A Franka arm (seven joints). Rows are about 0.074 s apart.
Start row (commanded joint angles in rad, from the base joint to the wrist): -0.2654 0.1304 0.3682 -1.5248 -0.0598 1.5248 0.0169
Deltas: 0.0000 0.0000 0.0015 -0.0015 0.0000 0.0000 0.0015; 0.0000 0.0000 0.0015 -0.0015 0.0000 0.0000 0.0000; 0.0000 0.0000 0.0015 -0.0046 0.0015 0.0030 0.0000; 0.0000 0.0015 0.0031 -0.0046 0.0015 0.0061 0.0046; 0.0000 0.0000 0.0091 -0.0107 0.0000 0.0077 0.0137; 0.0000 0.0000 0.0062 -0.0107 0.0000 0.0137 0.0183; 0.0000 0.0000 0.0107 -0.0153 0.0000 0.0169 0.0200; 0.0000 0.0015 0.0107 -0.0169 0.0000 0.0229 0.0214
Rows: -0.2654 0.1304 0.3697 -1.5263 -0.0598 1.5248 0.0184; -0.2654 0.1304 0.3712 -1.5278 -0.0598 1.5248 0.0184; -0.2654 0.1304 0.3727 -1.5324 -0.0583 1.5278 0.0184; -0.2654 0.1319 0.3758 -1.5370 -0.0568 1.5339 0.0230; -0.2654 0.1319 0.3849 -1.5477 -0.0568 1.5416 0.0367; -0.2654 0.1319 0.3911 -1.5584 -0.0568 1.5553 0.0550; -0.2654 0.1319 0.4018 -1.5737 -0.0568 1.5722 0.0750; -0.2654 0.1334 0.4125 -1.5906 -0.0568 1.5951 0.0964
